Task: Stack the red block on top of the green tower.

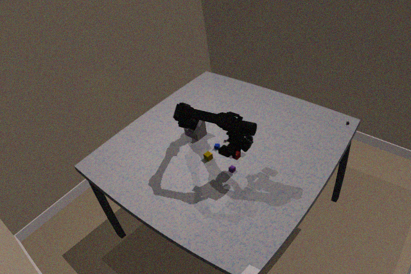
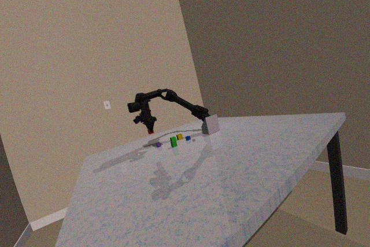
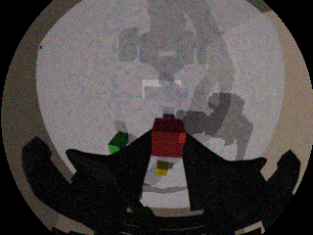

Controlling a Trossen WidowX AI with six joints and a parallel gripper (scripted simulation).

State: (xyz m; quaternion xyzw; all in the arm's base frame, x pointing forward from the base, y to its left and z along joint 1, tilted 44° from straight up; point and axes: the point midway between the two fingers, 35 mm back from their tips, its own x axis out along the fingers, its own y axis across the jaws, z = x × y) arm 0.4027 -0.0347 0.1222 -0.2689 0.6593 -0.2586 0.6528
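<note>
Now: gripper tip 30 mm past the purple block, 10 mm to the left of it and 100 mm above it. Round my gripper tip: yellow block 200 mm behind, 100 mm below; then small blue block 210 mm behind, 90 mm to the left, 100 mm below; then red block 10 mm above.
</note>
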